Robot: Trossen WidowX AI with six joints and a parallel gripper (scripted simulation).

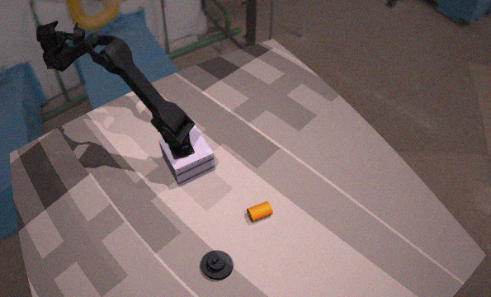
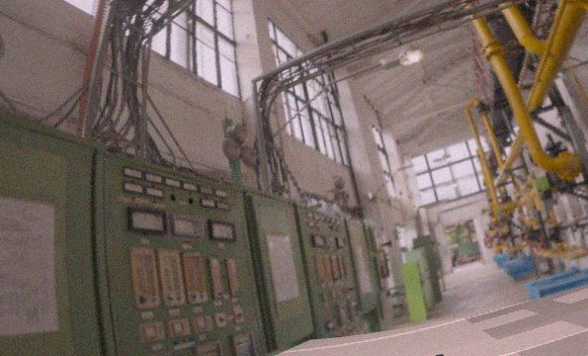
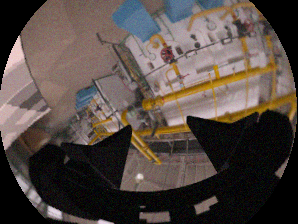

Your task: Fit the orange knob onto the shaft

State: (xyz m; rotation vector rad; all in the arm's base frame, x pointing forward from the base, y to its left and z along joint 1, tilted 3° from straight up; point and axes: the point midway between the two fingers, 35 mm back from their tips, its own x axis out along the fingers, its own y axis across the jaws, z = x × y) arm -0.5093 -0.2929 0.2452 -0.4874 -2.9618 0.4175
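The orange knob lies 78 cm ahead of my gripper tip, 40 cm to the left of it and 35 cm below it. Also, from my gripper tip: round pedestal 88 cm ahead, 34 cm below, 23 cm to the left.
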